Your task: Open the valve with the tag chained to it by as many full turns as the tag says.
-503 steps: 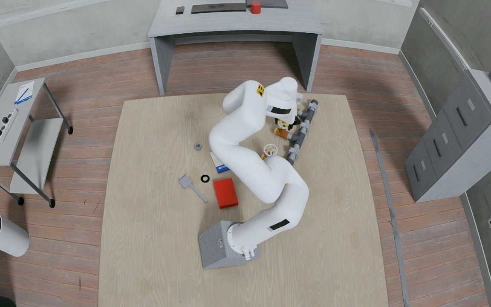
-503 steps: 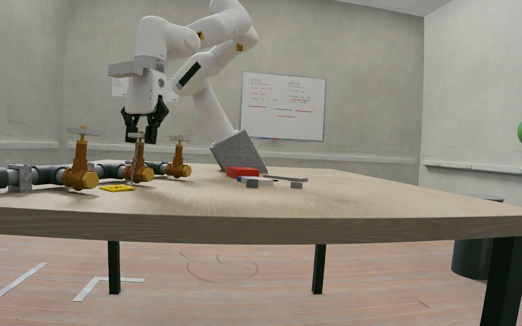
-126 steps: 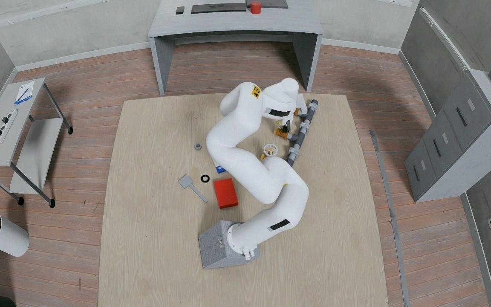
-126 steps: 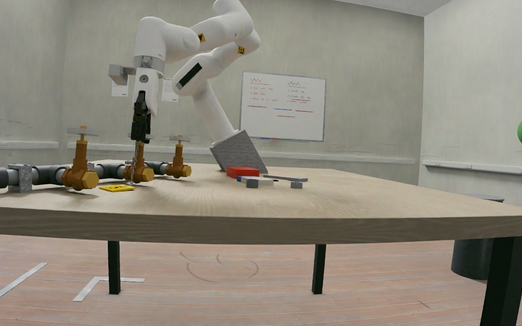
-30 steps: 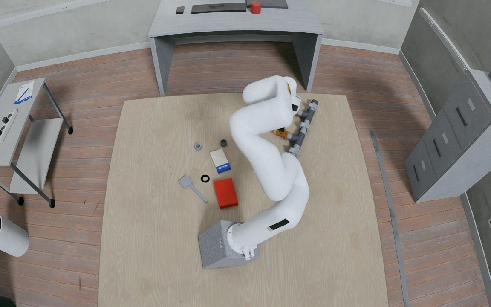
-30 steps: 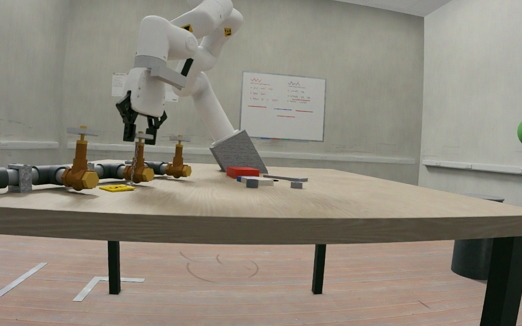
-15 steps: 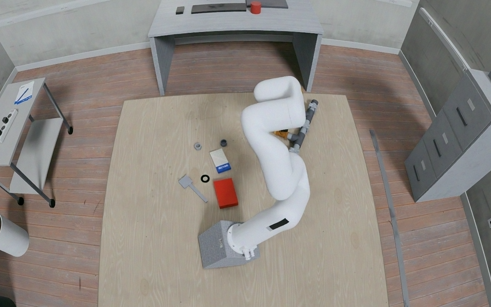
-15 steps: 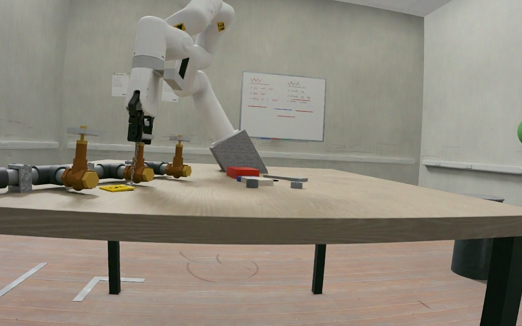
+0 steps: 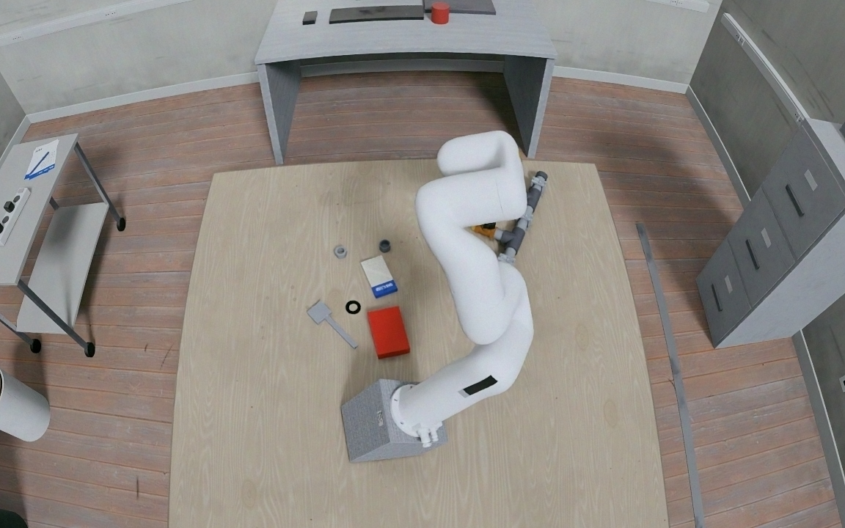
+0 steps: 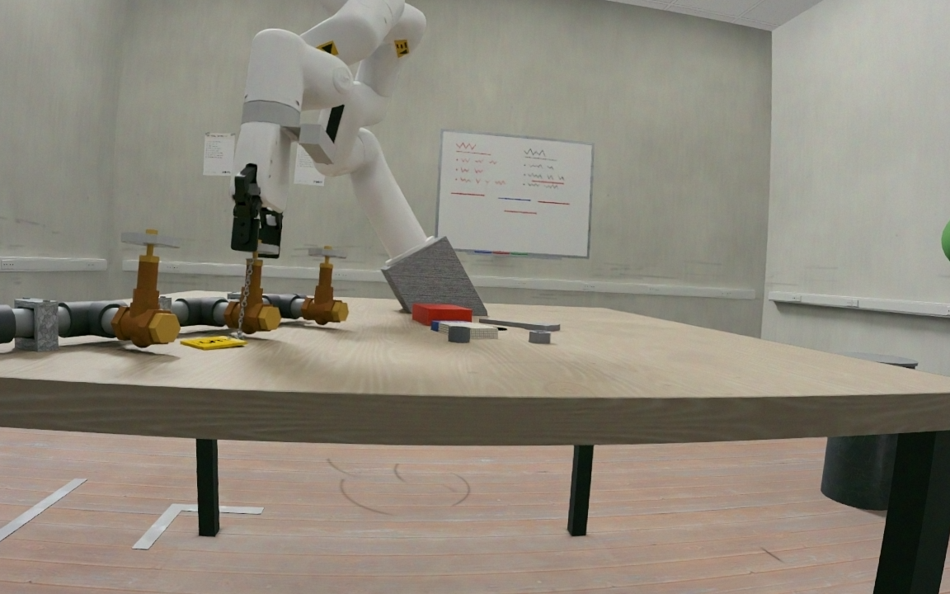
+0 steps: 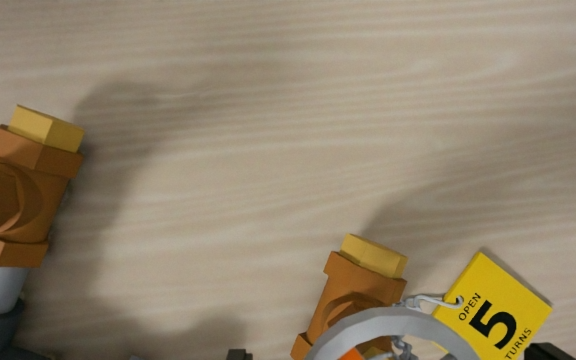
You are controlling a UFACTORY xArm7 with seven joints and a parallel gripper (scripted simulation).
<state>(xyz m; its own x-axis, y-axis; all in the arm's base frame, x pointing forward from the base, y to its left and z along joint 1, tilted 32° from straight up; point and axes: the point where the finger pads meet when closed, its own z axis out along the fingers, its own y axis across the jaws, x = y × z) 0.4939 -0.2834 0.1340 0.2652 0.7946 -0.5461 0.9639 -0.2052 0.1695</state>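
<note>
My gripper is now 11 cm above the yellow tag, 8 cm short of it and 3 cm to the left of it. The rest, counted from my hand: blue-and-white box: 31 cm to the left, 11 cm below, 7 cm behind; red block: 32 cm to the left, 24 cm behind, 10 cm below; grey nut: 39 cm to the left, 11 cm below, 3 cm ahead.
</note>
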